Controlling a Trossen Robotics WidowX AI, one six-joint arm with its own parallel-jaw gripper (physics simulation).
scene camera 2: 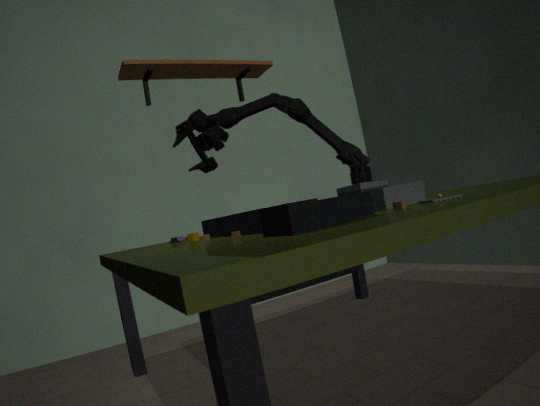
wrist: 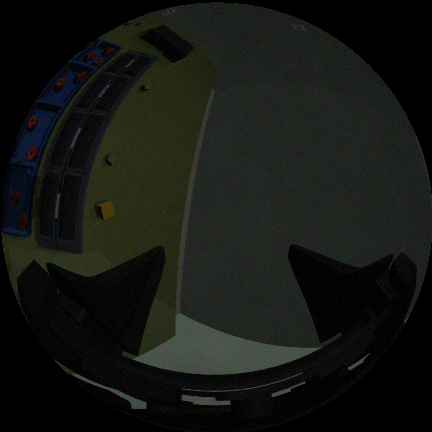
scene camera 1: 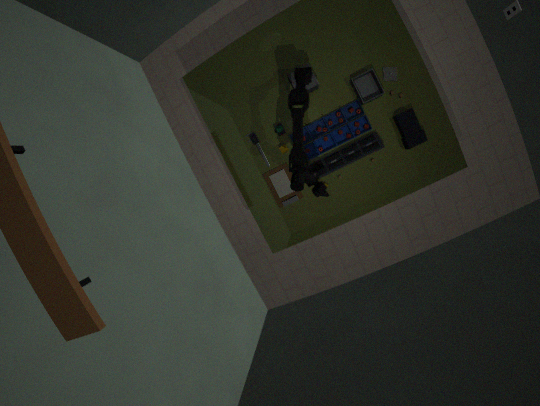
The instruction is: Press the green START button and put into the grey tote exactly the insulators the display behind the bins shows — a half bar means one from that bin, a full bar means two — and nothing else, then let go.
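Where they show: gripper, fingertip midpoint: (scene camera 2: 181, 158) (wrist: 229, 253) (scene camera 1: 325, 191); arm's base, origin of the base link: (scene camera 2: 362, 184) (scene camera 1: 304, 78).
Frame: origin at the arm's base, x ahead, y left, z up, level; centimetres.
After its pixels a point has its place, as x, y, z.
Note:
My gripper (scene camera 1: 320, 188) @[59.8, -6.9, 18.3] (scene camera 2: 183, 157) @[59.8, -6.9, 18.3] (wrist: 229, 253) @[59.8, -6.9, 18.3] is open and empty, high above the table beyond the far-left end of the dark panel strip. Blue bins (scene camera 1: 324, 145) @[37.8, 0.3, -7.8] (wrist: 46, 131) hold red-orange insulators; the arm hides part of them in scene camera 1. The display strip (scene camera 1: 350, 151) (wrist: 86, 220) stands behind them, with thin pale bars along its dark panels; their lengths are too dim to compare surely. The grey tote (scene camera 1: 367, 86) @[12.9, 33.0, -7.8] stands by the bins' right end, and no insulator is discernible inside. A green round button (scene camera 1: 279, 128) @[20.9, -21.5, -4.3] sits left of the bins.
A dark box (scene camera 1: 410, 128) @[42.4, 48.0, -3.1] (wrist: 167, 43) @[43.9, 43.7, -4.0] stands right of the display. A yellow block (wrist: 106, 210) @[60.5, -5.8, -5.7] and small brown cubes (wrist: 110, 159) @[57.6, 3.4, -6.7] (wrist: 145, 87) @[54.0, 24.0, -6.8] lie behind it. A brown-framed tray (scene camera 1: 271, 186) @[52.0, -36.9, -7.7], a tool (scene camera 1: 254, 138) @[21.2, -37.8, -6.5] and another yellow piece (scene camera 1: 283, 149) @[33.1, -22.9, -4.5] lie left. A wall shelf (scene camera 2: 195, 70) hangs above.

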